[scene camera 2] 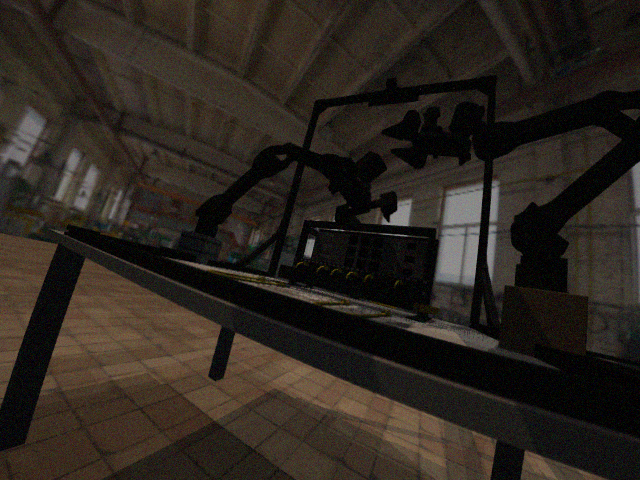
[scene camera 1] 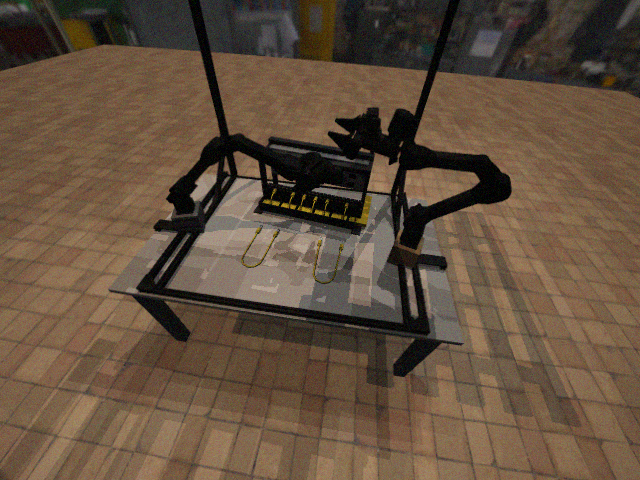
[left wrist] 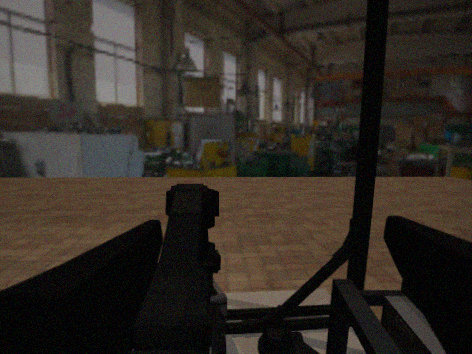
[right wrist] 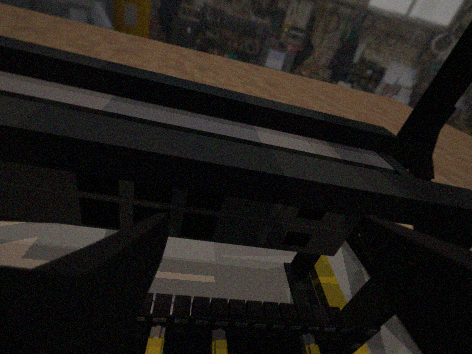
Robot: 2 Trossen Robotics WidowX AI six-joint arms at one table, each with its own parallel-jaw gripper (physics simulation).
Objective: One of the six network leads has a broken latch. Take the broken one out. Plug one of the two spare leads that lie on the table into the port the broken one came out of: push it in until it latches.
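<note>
Several yellow network leads stand plugged in the black port row low in the rack. Which latch is broken cannot be told. One spare lead lies in a U on the table left of the other spare lead, both in front of the rack. My right gripper is open and empty, above the rack's front; in scene camera 1 its fingers are lost against the dark rack. My left gripper is open and empty, high above the rack's right end.
The rack's top bar runs behind and above the port row. A yellow strip lies at the rack's right end. Dark posts rise at the table's back. Black rails frame the table.
</note>
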